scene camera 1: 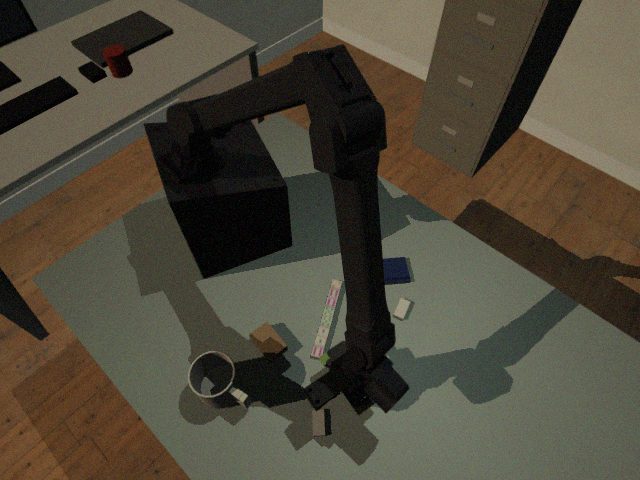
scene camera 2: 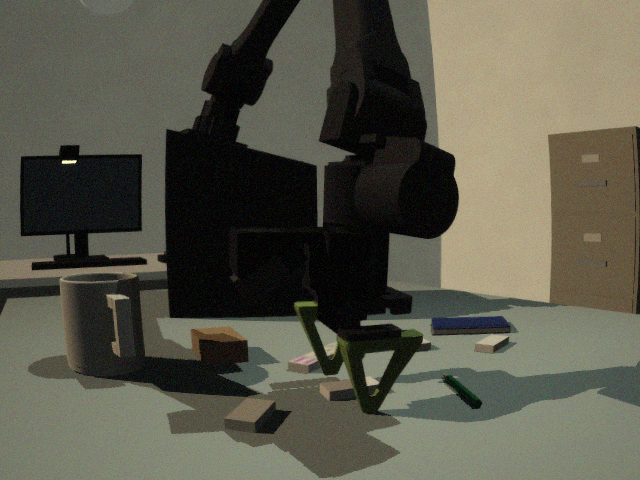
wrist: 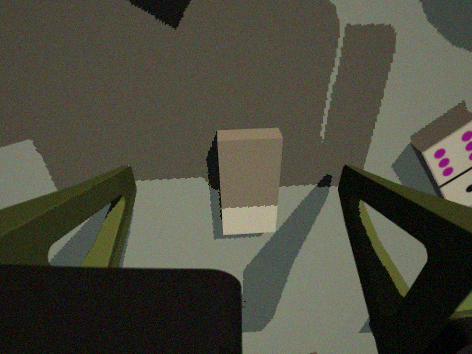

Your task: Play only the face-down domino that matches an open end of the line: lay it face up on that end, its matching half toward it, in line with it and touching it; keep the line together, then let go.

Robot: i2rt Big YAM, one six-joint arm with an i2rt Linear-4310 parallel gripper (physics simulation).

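Places are measured from the arm's base along level axes (x ahead, y left, z up), in metres.
Pixels of known places: gripper, between the fingertips: (scene camera 2: 348,391) (wrist: 237,176); arm's base, origin of its link: (scene camera 1: 192,164) (scene camera 2: 210,146).
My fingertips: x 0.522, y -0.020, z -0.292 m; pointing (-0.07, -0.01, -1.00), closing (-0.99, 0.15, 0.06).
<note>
For each thing: its top centre in the pictures, then the offset to it from my fingertips. "pt": a spot on its surface instead.
- domino line, a spot on its surface: (wrist: 447,157) (scene camera 2: 306,361) pt dz +0.006, dx -0.095, dy +0.004 m
- plain face-down domino, centre of its top: (wrist: 249,192) (scene camera 2: 350,383) dz +0.006, dx -0.005, dy +0.005 m
- grey mug, centre of its top: (scene camera 2: 103,278) (scene camera 1: 218,378) dz +0.100, dx -0.171, dy -0.204 m
- brown block, centre of its top: (scene camera 2: 217,334) (scene camera 1: 267,340) dz +0.023, dx -0.194, dy -0.067 m
- blue book, centre of its top: (scene camera 2: 470,322) (scene camera 1: 386,270) dz +0.006, dx -0.135, dy +0.285 m
- green pen, centre of its top: (scene camera 2: 458,383) dz +0.004, dx +0.055, dy +0.089 m
The domino line (scene camera 1: 326,320) (scene camera 2: 308,359) (wrist: 447,157) lies face up as one straight strip; the end half in the wrist view has magenta pips in two rows of three. A plain face-down domino (scene camera 2: 336,389) (wrist: 250,175) lies flat between the spread fingers of my gripper (scene camera 2: 350,391) (wrist: 237,176), which is open and touches neither long side in the wrist view. In scene camera 1 the arm hides most of the gripper. Other plain dominoes lie apart: one nearer scene camera 2 (scene camera 1: 319,422) (scene camera 2: 249,414), one at the right (scene camera 1: 402,308) (scene camera 2: 492,343), and one partly hidden behind a finger (scene camera 2: 425,344).
A grey mug (scene camera 1: 211,374) (scene camera 2: 100,325) and a brown block (scene camera 1: 267,338) (scene camera 2: 219,345) stand on the mug side of the line. A blue book (scene camera 1: 397,270) (scene camera 2: 470,324) lies on the far side. A green pen (scene camera 2: 461,391) lies right of the gripper in scene camera 2.
</note>
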